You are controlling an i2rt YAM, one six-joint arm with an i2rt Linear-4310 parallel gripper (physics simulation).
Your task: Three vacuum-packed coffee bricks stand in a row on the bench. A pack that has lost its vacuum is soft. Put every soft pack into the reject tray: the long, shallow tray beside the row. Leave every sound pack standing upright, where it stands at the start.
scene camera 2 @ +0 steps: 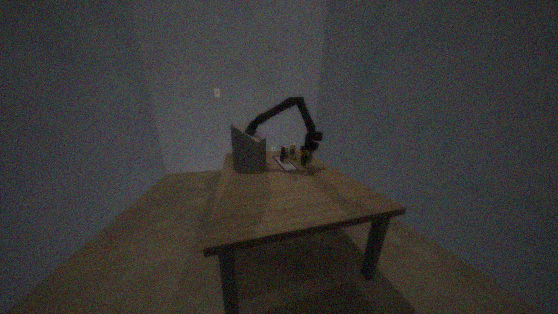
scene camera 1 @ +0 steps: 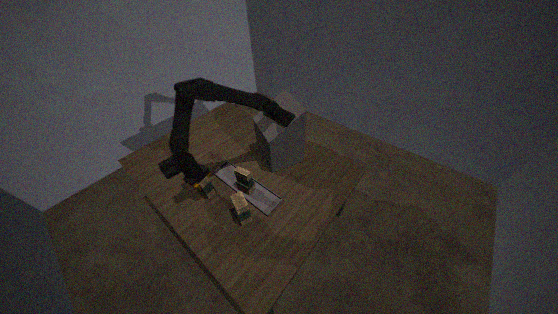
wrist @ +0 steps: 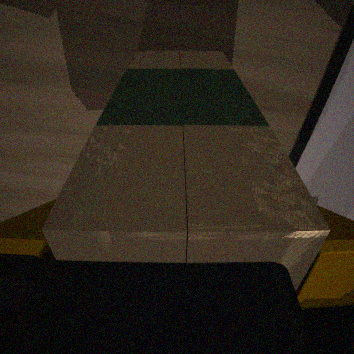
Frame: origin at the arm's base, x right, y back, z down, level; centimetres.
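Seen in the pictures: gripper, fingertip midpoint: (scene camera 2: 305, 158) (scene camera 1: 204, 185); arm's base, origin of the base link: (scene camera 2: 250, 131) (scene camera 1: 278, 115).
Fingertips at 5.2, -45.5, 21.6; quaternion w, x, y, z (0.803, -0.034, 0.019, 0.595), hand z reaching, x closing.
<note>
Pixels of each thing's top centre, then the offset from my fingertips to it, as dx, dy, dz. Level surfaces: height alone.
- second pack, middle of its top: (scene camera 1: 238, 200) (scene camera 2: 292, 144) -23.5, +6.4, -7.3
- third pack, middle of its top: (scene camera 1: 242, 170) (scene camera 2: 284, 146) -11.5, +16.3, -7.6
- wooden bench, its level: dz +6.8
One tan coffee pack with a dark green band (scene camera 1: 207, 189) (scene camera 2: 304, 158) (wrist: 184, 170) stands on the bench nearest the arm's wrist. My gripper (scene camera 1: 203, 185) (wrist: 187, 245) is shut on this pack from above, one yellow finger against each side. A second pack (scene camera 1: 241, 207) (scene camera 2: 292, 149) stands upright on the bench, apart from the first. A third pack (scene camera 1: 244, 179) (scene camera 2: 283, 153) is in the long, shallow reject tray (scene camera 1: 267, 204) (scene camera 2: 287, 166) (wrist: 327, 155) and looks roughly upright. The fingertips are hidden by the held pack and my gripper body in the wrist view.
A tall grey box-like housing (scene camera 1: 287, 147) (scene camera 2: 249, 155) stands behind the tray, around the arm's base. The wooden bench (scene camera 1: 300, 200) (scene camera 2: 300, 205) has its front edge far from the packs. The light is dim.
</note>
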